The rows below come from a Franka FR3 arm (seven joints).
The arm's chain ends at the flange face. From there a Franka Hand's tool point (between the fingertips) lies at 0.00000 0.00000 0.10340 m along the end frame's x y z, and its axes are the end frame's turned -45 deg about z.
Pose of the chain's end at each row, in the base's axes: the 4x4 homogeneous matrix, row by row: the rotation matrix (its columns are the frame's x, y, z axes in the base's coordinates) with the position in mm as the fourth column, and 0 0 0 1 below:
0.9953, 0.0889, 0.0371, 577.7; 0.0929, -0.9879, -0.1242, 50.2; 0.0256, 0.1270, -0.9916, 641.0; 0, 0, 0, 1
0.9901, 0.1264, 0.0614, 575.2; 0.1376, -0.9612, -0.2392, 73.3; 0.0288, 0.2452, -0.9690, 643.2; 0, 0, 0, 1
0.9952, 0.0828, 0.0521, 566.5; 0.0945, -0.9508, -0.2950, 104.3; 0.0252, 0.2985, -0.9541, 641.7; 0, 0, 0, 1
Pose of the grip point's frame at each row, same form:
0.6409, 0.7666, 0.0371, 581.5; 0.7642, -0.6329, -0.1242, 37.4; -0.0717, 0.1079, -0.9916, 538.5; 0, 0, 0, 1
0.6107, 0.7895, 0.0614, 581.5; 0.7770, -0.5824, -0.2392, 48.6; -0.1530, 0.1937, -0.9690, 543.0; 0, 0, 0, 1
0.6452, 0.7623, 0.0521, 571.9; 0.7391, -0.6055, -0.2950, 73.8; -0.1933, 0.2289, -0.9541, 543.0; 0, 0, 0, 1

